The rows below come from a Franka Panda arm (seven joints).
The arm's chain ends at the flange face. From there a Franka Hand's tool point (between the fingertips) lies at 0.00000 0.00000 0.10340 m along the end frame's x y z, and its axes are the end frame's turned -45 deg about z.
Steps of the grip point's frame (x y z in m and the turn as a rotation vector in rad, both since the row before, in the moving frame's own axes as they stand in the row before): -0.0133, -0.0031, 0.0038, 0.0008, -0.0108, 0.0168; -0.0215, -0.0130, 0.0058, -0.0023, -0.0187, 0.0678; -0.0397, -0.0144, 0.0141, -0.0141, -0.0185, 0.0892; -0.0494, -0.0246, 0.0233, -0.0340, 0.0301, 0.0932; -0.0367, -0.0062, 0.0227, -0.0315, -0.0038, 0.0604; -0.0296, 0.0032, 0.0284, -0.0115, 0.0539, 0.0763; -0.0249, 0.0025, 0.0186, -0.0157, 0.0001, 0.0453; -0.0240, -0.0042, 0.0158, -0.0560, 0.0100, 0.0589; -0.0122, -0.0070, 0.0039, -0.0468, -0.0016, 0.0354
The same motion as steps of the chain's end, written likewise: -0.0107, 0.0065, 0.0038, -0.0071, -0.0082, 0.0168; -0.0231, 0.0045, 0.0058, -0.0148, -0.0116, 0.0678; -0.0378, 0.0155, 0.0141, -0.0231, -0.0031, 0.0892; -0.0570, 0.0170, 0.0234, -0.0028, 0.0453, 0.0932; -0.0323, 0.0189, 0.0228, -0.0250, 0.0196, 0.0604; -0.0236, 0.0261, 0.0286, 0.0300, 0.0462, 0.0763; -0.0170, 0.0182, 0.0186, -0.0110, 0.0112, 0.0453; -0.0247, 0.0105, 0.0160, -0.0325, 0.0467, 0.0589; -0.0168, 0.0001, 0.0040, -0.0342, 0.0320, 0.0354
